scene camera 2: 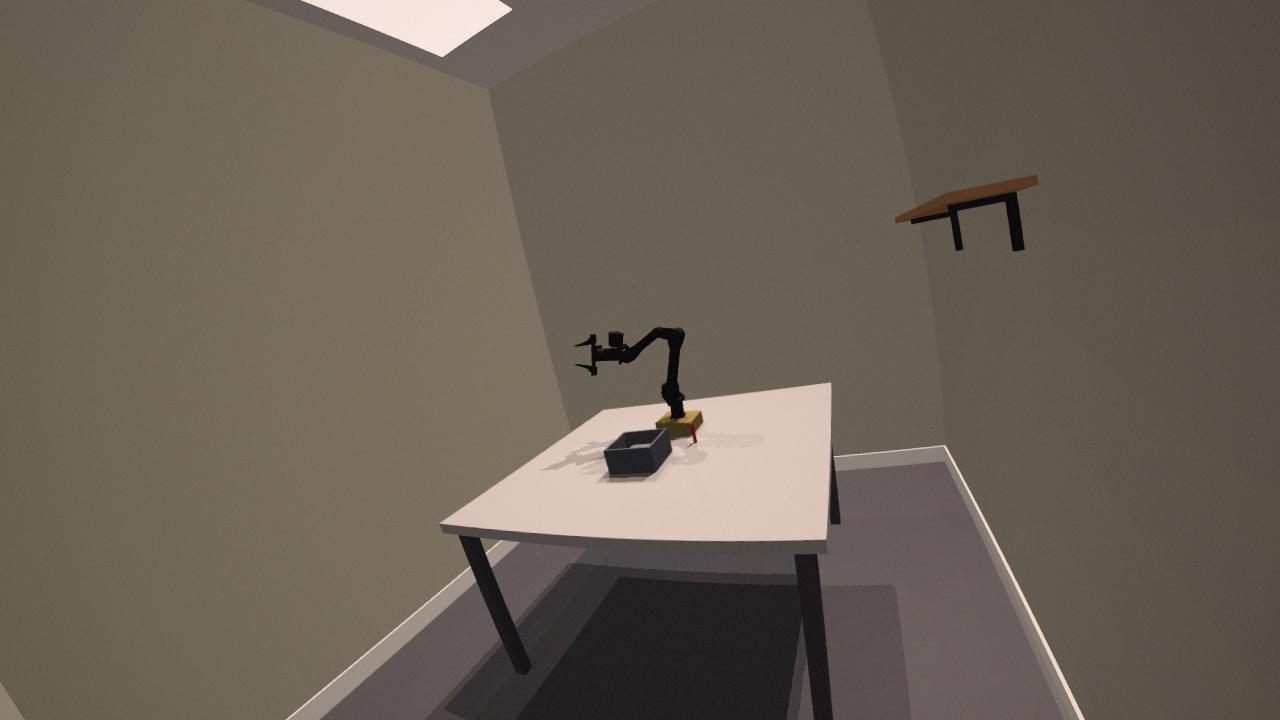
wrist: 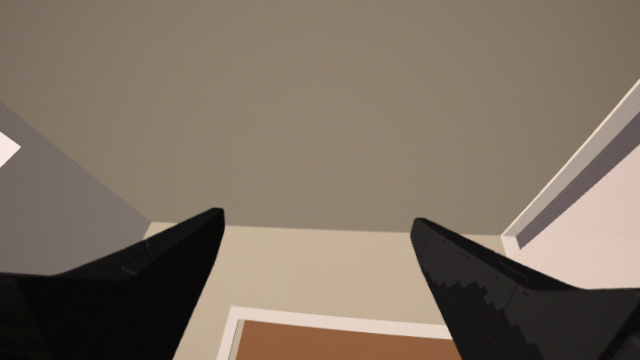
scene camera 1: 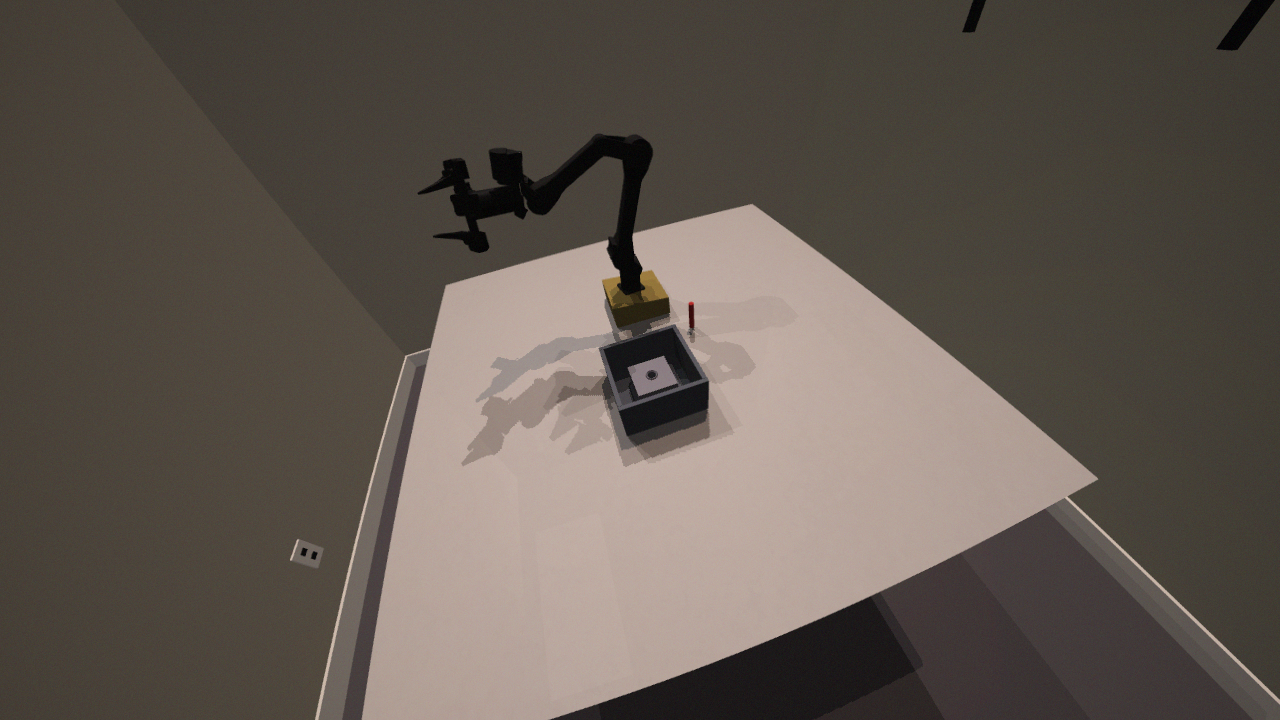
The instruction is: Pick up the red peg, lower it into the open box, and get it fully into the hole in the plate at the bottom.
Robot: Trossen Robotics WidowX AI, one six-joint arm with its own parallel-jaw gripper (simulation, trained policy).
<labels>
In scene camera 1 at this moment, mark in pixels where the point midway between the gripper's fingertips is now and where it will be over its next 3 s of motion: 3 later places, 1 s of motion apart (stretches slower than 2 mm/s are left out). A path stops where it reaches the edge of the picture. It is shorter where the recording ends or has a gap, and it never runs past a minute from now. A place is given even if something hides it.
My gripper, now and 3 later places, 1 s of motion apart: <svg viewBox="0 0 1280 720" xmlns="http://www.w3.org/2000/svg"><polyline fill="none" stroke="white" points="425,215 456,291 633,328 696,290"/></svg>
</labels>
